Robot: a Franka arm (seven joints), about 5 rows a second.
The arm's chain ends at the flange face. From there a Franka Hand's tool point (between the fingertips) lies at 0.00 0.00 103.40 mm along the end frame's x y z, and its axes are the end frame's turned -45 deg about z.
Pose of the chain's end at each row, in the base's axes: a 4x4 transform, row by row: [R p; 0 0 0 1], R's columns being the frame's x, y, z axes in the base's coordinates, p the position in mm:
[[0.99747 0.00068 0.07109 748.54], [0.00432 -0.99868 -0.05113 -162.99], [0.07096 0.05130 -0.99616 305.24], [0 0 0 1]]
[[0.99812 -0.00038 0.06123 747.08], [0.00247 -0.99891 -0.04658 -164.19], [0.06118 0.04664 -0.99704 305.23], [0 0 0 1]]
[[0.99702 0.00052 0.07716 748.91], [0.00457 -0.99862 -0.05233 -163.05], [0.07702 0.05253 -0.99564 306.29], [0 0 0 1]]
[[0.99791 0.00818 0.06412 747.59], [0.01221 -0.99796 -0.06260 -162.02], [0.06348 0.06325 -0.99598 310.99], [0 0 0 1]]
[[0.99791 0.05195 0.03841 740.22], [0.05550 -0.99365 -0.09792 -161.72], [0.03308 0.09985 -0.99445 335.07], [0 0 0 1]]
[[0.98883 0.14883 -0.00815 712.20], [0.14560 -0.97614 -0.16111 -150.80], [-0.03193 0.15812 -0.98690 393.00], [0 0 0 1]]
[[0.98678 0.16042 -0.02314 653.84], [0.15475 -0.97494 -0.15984 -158.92], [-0.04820 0.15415 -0.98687 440.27], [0 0 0 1]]
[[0.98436 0.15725 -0.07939 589.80], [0.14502 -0.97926 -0.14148 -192.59], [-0.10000 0.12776 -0.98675 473.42], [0 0 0 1]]
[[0.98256 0.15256 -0.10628 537.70], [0.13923 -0.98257 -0.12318 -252.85], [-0.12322 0.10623 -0.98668 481.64], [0 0 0 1]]
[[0.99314 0.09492 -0.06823 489.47], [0.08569 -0.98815 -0.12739 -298.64], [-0.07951 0.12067 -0.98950 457.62], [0 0 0 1]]
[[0.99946 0.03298 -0.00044 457.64], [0.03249 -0.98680 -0.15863 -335.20], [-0.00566 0.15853 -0.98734 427.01], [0 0 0 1]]
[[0.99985 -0.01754 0.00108 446.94], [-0.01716 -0.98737 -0.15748 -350.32], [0.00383 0.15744 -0.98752 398.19], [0 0 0 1]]
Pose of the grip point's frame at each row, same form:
[[0.70484 0.70580 0.07109 755.89], [0.70923 -0.70312 -0.05113 -168.28], [0.01390 0.08645 -0.99616 202.24], [0 0 0 1]]
[[0.70605 0.70551 0.06123 753.41], [0.70808 -0.70459 -0.04658 -169.01], [0.01028 0.07624 -0.99704 202.14], [0 0 0 1]]
[[0.70463 0.70537 0.07716 756.89], [0.70936 -0.70290 -0.05233 -168.46], [0.01732 0.09161 -0.99564 203.34], [0 0 0 1]]
[[0.69984 0.71141 0.06412 754.22], [0.71430 -0.69703 -0.06260 -168.49], [0.00016 0.08961 -0.99598 208.01], [0 0 0 1]]
[[0.66889 0.74236 0.03841 744.19], [0.74186 -0.66337 -0.09792 -171.84], [-0.04721 0.09400 -0.99445 232.24], [0 0 0 1]]
[[0.59397 0.80445 -0.00815 711.36], [0.79319 -0.58728 -0.16111 -167.46], [-0.13439 0.08923 -0.98690 290.95], [0 0 0 1]]
[[0.58432 0.81119 -0.02314 651.45], [0.79881 -0.57996 -0.15984 -175.45], [-0.14308 0.07492 -0.98687 338.23], [0 0 0 1]]
[[0.58486 0.80724 -0.07939 581.59], [0.79499 -0.58990 -0.14148 -207.22], [-0.16105 0.01963 -0.98675 371.39], [0 0 0 1]]
[[0.58690 0.80265 -0.10628 526.71], [0.79323 -0.59633 -0.12318 -265.59], [-0.16225 -0.01201 -0.98668 379.62], [0 0 0 1]]
[[0.63514 0.76937 -0.06823 482.42], [0.75932 -0.63814 -0.12739 -311.81], [-0.14155 0.02910 -0.98950 355.31], [0 0 0 1]]
[[0.68340 0.73005 -0.00044 457.59], [0.72075 -0.67480 -0.15863 -351.60], [-0.11610 0.10810 -0.98734 324.92], [0 0 0 1]]
[[0.71940 0.69460 0.00108 447.05], [0.68604 -0.71031 -0.15748 -366.60], [-0.10862 0.11404 -0.98752 296.08], [0 0 0 1]]

